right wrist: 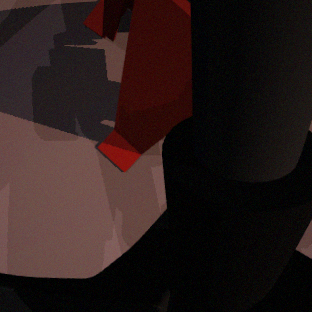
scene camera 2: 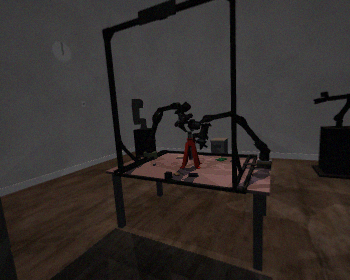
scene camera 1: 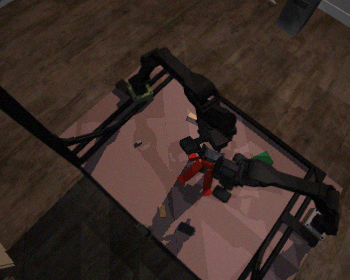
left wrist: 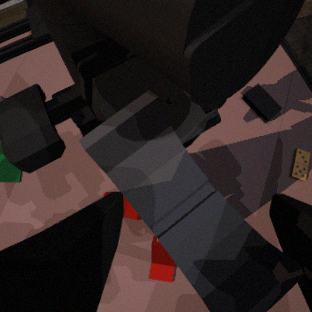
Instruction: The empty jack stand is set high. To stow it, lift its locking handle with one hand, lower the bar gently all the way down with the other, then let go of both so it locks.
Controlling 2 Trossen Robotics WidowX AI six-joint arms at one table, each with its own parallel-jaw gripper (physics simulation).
Scene:
a dark block (left wrist: 256, 98): on the table

